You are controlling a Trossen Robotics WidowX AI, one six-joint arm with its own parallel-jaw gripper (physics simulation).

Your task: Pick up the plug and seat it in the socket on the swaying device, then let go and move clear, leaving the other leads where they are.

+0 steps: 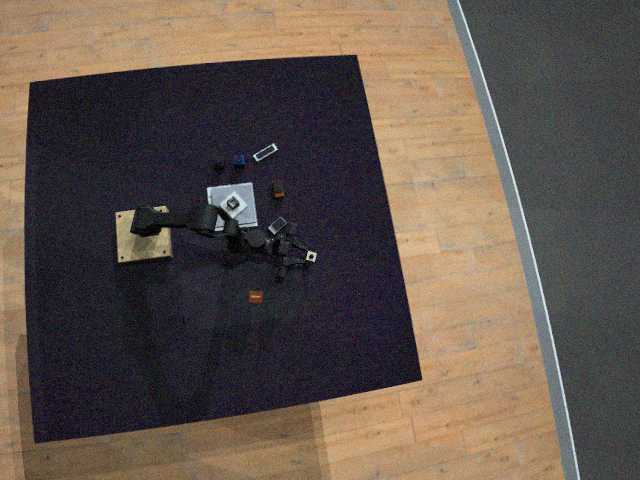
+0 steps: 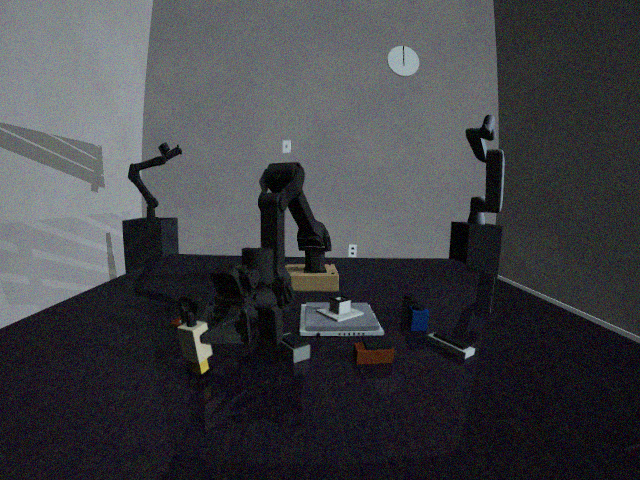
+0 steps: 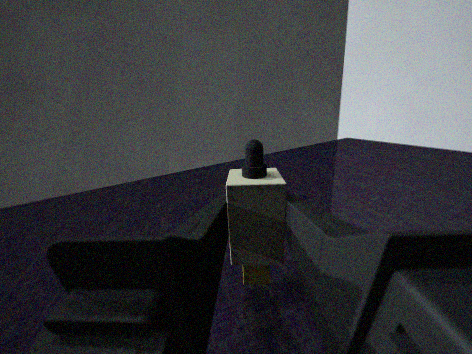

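Note:
The plug (image 1: 314, 253) (image 2: 194, 343) (image 3: 256, 220) is a cream block with a black cable stub on top and a yellow tip pointing down. My gripper (image 1: 307, 255) (image 2: 202, 334) (image 3: 254, 198) is shut on its cream body and holds it nearly upright above the dark surface, away from the device. The device (image 1: 248, 194) (image 2: 370, 325) is a flat grey slab. On it a white plate (image 1: 224, 205) (image 2: 354, 313) carries a small block (image 1: 232, 202) (image 2: 340, 305) with a dark top, seemingly the socket. The opening's inside cannot be made out.
Around the device lie a grey block (image 1: 277, 225) (image 2: 300, 352), an orange block (image 1: 279, 194) (image 2: 374, 355), a blue block (image 1: 238, 160) (image 2: 419, 319) and a white bar (image 1: 255, 157) (image 2: 468, 352). An orange square (image 1: 255, 296) (image 2: 176, 321) lies across from them. The arm passes beside the device.

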